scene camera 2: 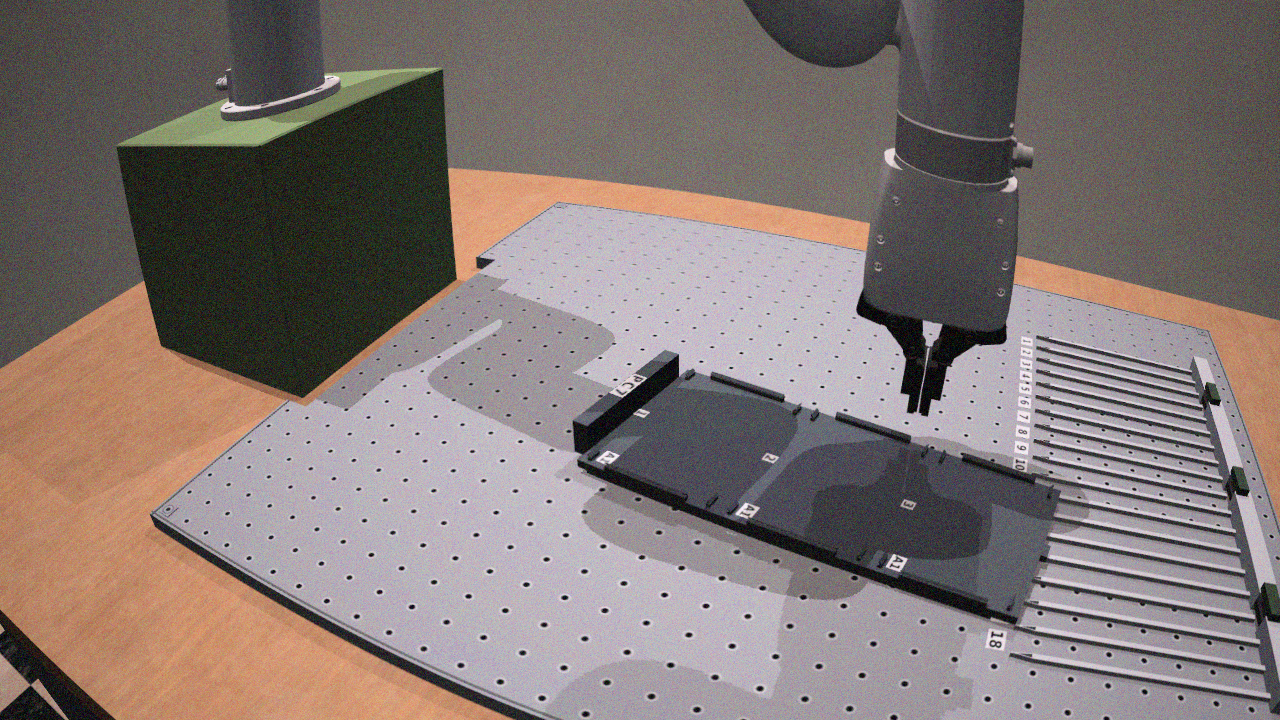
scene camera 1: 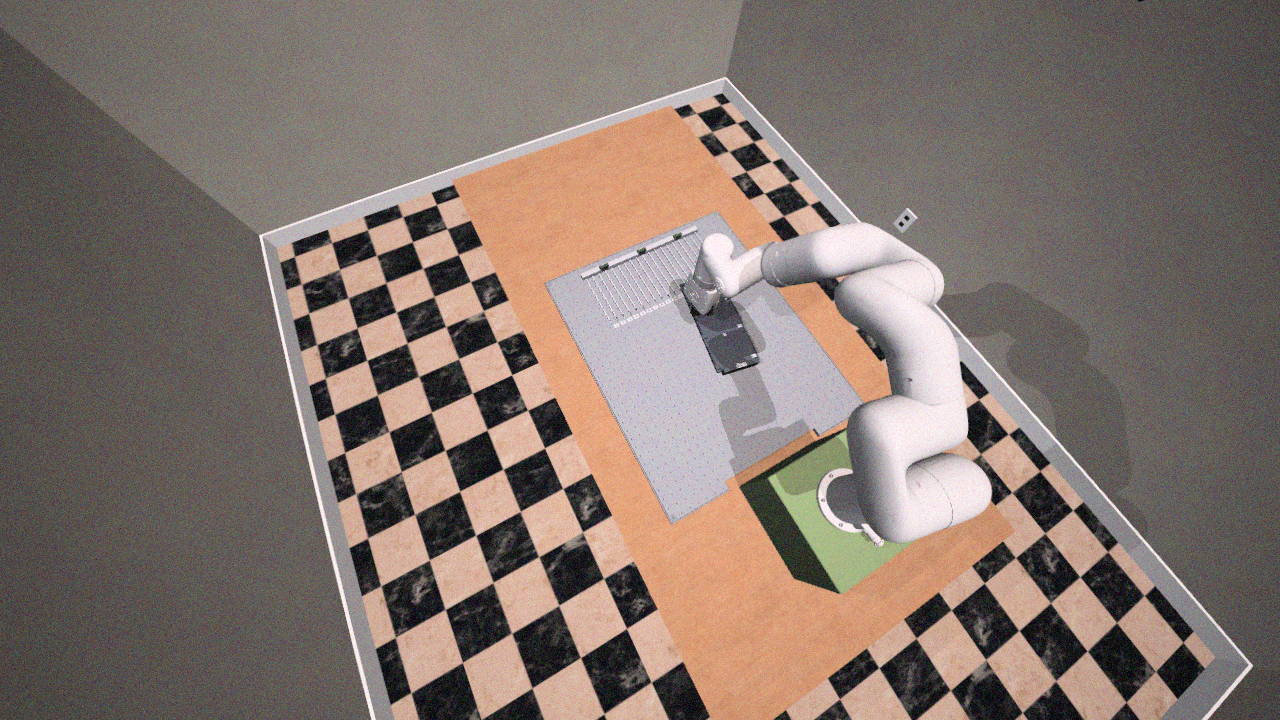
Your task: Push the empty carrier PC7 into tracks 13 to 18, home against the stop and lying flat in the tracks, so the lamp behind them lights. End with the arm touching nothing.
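Pixels of known places: gripper, fingertip midpoint: [scene camera 2: 918, 403] [scene camera 1: 695, 312]; arm's base, link origin: [scene camera 2: 280, 101] [scene camera 1: 846, 499].
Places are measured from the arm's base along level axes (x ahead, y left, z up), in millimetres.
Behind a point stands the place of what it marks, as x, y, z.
The dark carrier PC7 [scene camera 1: 731, 347] @(451, -99, -205) [scene camera 2: 769, 456] @(494, -105, -205) is empty and lies askew to the tracks [scene camera 2: 1145, 676] @(769, -247, -212). Its leading end is at the track entrances, beside label 18 [scene camera 2: 995, 638] @(668, -229, -215) and near label 10; the labels between are hidden. That end is well short of the white stop [scene camera 1: 623, 258] @(880, 16, -200) [scene camera 2: 1224, 438] @(878, 15, -200). Its raised rear block [scene camera 2: 626, 401] @(390, -94, -190) carries the PC7 label. My gripper [scene camera 2: 918, 411] @(589, -59, -174) is shut and empty, with its tips above the board near the carrier's far long side, apart from it in scene camera 2. Its fingertips are hidden in scene camera 1. No lit lamp shows.
The grey perforated board [scene camera 1: 626, 394] @(489, 239, -216) [scene camera 2: 375, 501] @(265, -233, -215) lies on the wooden surface [scene camera 1: 554, 179] @(1321, 43, -228). My arm stands on a green block [scene camera 1: 805, 537] @(-10, 121, 0) [scene camera 2: 295, 241] @(110, -108, -94) at the board's rear end. Dark green pieces [scene camera 2: 1237, 480] @(871, -53, -194) sit along the stop.
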